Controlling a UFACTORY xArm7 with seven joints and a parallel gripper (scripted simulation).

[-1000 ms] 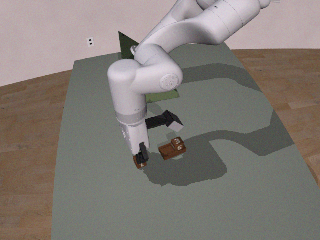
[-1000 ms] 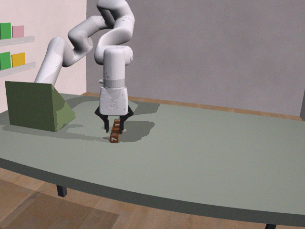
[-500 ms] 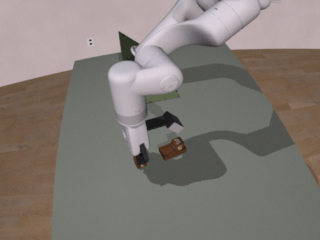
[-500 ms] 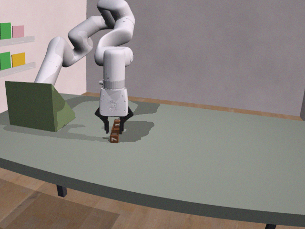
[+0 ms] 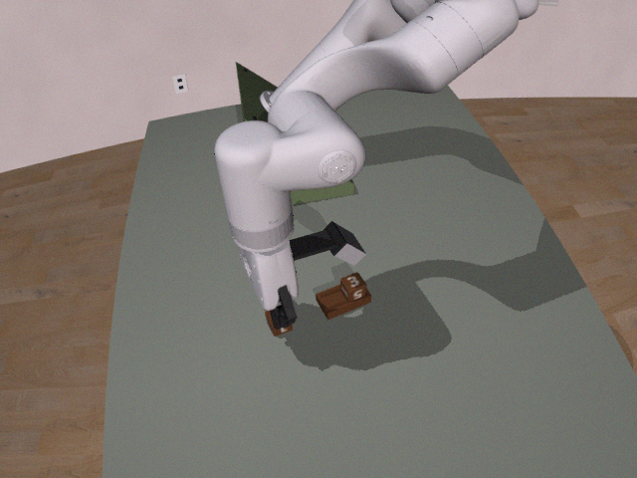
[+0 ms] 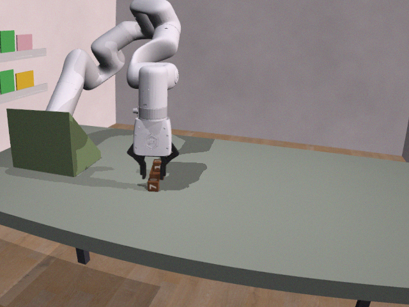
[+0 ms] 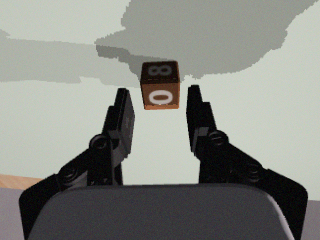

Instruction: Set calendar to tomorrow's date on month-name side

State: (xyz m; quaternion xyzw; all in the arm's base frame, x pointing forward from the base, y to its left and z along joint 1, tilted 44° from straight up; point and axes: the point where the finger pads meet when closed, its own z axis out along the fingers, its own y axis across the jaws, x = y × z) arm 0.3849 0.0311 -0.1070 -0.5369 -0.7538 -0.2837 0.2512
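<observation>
Right now the brown cube is 4 cm below my hand. From my hand the other things lie so: tray: 3 cm behind, 10 cm to the left, 5 cm below.
</observation>
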